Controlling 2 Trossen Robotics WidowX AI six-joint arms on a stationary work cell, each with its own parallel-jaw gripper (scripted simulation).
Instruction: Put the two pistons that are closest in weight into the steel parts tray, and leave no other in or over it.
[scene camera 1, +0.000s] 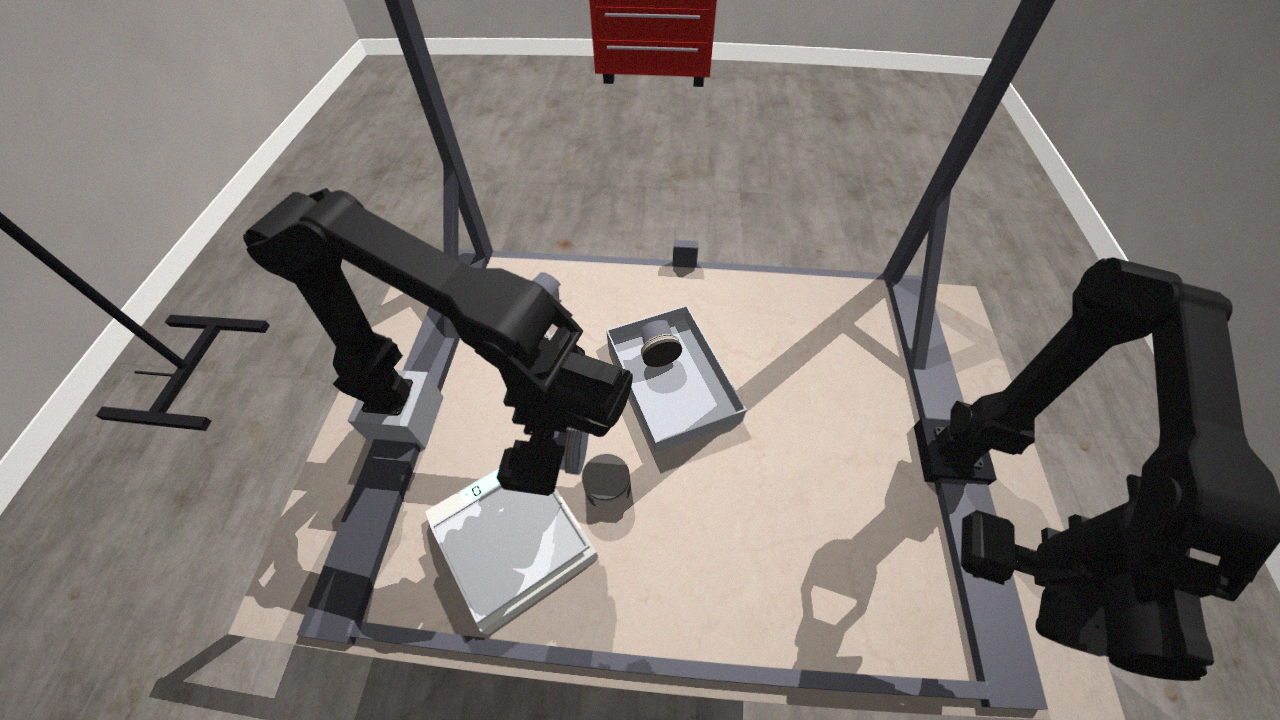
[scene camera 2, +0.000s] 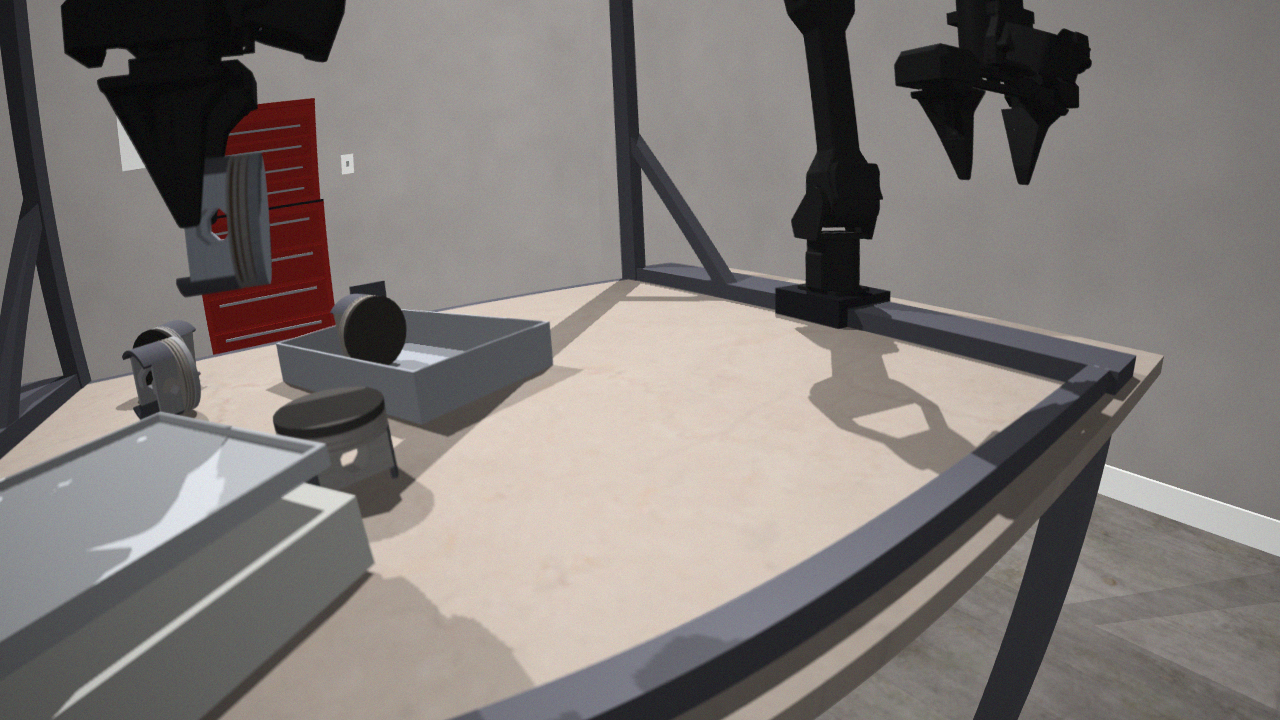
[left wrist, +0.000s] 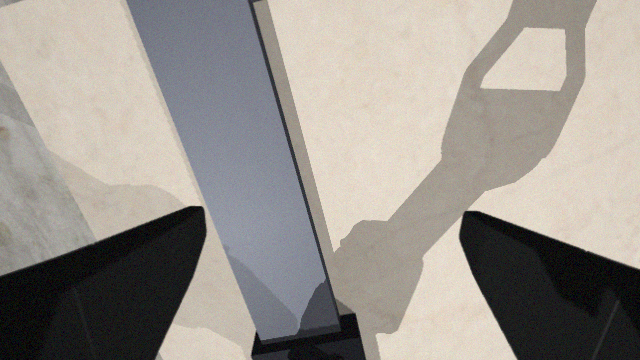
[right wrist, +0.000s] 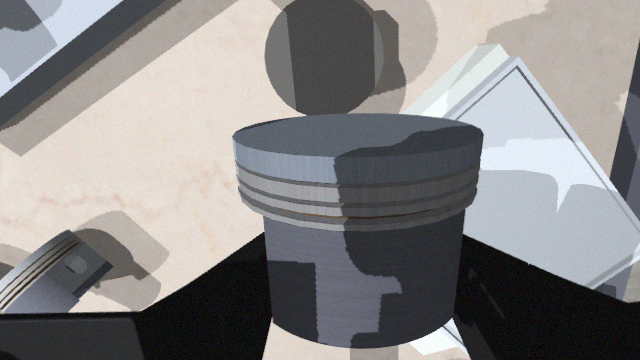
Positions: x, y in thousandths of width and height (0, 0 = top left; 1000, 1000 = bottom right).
In view: my left gripper (scene camera 2: 778, 253), my right gripper (scene camera 2: 156, 315), a steel parts tray (scene camera 2: 396, 487) and a scale (scene camera 2: 149, 885).
The steel parts tray shows as well in scene camera 1 (scene camera 1: 540, 552) and in the right wrist view (right wrist: 57, 101). The scale shows as well in scene camera 1 (scene camera 1: 396, 852) and in the right wrist view (right wrist: 754, 168). My left gripper also shows in scene camera 1 (scene camera 1: 790, 812) and in the left wrist view (left wrist: 523, 618). The left wrist view does not show the steel parts tray: it is out of frame. The left wrist view does not show the scale: it is out of frame.
